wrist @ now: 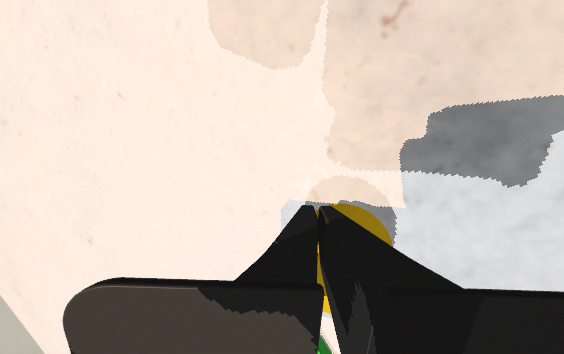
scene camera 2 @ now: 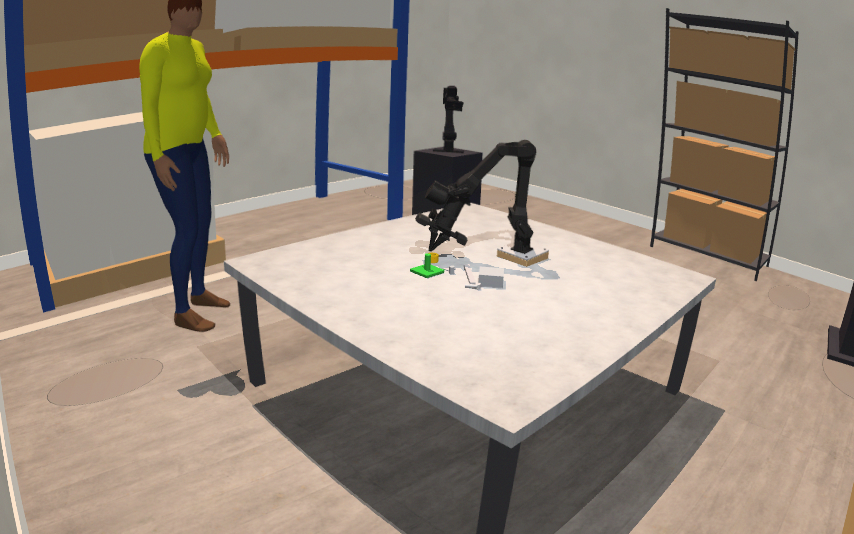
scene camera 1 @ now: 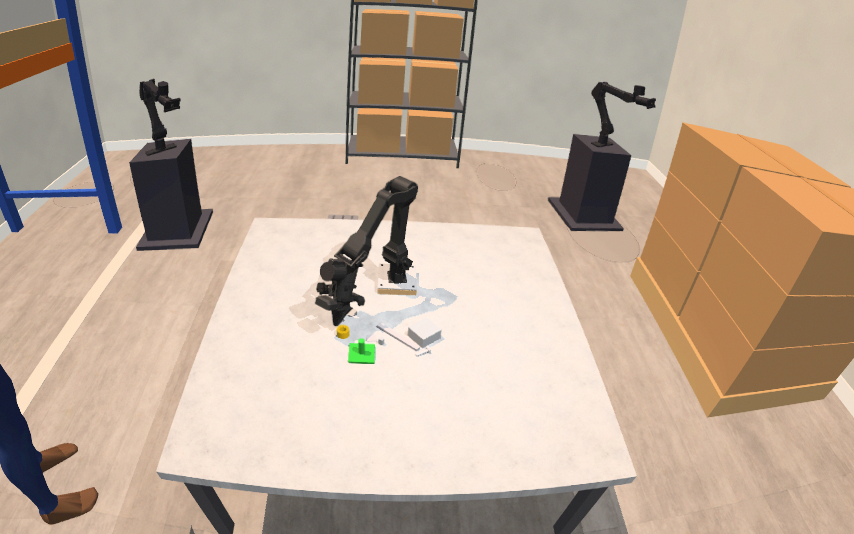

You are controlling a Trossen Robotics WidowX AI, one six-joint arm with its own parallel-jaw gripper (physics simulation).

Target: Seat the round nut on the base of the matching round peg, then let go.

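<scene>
The round nut, a yellow ring (scene camera 1: 342,335) (scene camera 2: 435,258) (wrist: 367,221), lies on the table beside the green peg base. The green base (scene camera 1: 369,359) (scene camera 2: 427,273) carries an upright round green peg (scene camera 1: 360,345) (scene camera 2: 427,261), which has no nut on it. A sliver of green (wrist: 324,347) shows at the bottom of the wrist view. My gripper (scene camera 1: 337,323) (scene camera 2: 431,249) (wrist: 314,217) is shut with nothing between its fingers. Its tips are just above the nut and, in the wrist view, cover most of it. The nut's hole is hidden there.
A grey block (scene camera 1: 424,332) (scene camera 2: 491,278) sits to the right of the peg base in scene camera 1. A thin rod (scene camera 1: 398,338) and a small grey piece (scene camera 1: 381,341) lie between them. The arm's mounting plate (scene camera 1: 398,290) (scene camera 2: 523,258) is at the table's back half.
</scene>
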